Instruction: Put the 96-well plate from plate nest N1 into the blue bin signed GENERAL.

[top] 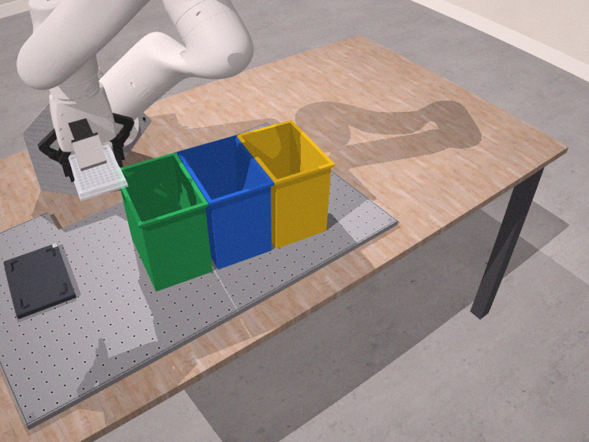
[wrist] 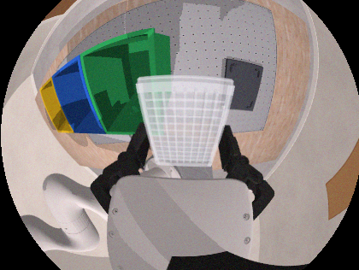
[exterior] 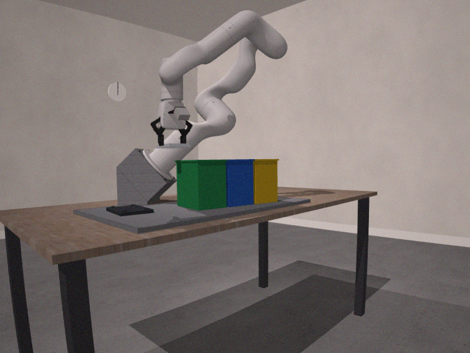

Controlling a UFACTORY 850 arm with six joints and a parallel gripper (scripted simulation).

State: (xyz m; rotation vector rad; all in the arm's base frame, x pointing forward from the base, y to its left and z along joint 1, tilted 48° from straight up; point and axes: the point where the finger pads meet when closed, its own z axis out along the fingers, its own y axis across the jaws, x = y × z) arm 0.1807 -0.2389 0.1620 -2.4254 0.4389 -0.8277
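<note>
My gripper is now 230 mm to the right of the blue bin, 160 mm above it and 70 mm short of it. Round my hand: green bin: 160 mm below, 100 mm to the left, 50 mm ahead; then dark plate nest: 240 mm below, 160 mm to the right, 50 mm behind; then white 96-well plate: 10 mm below.
</note>
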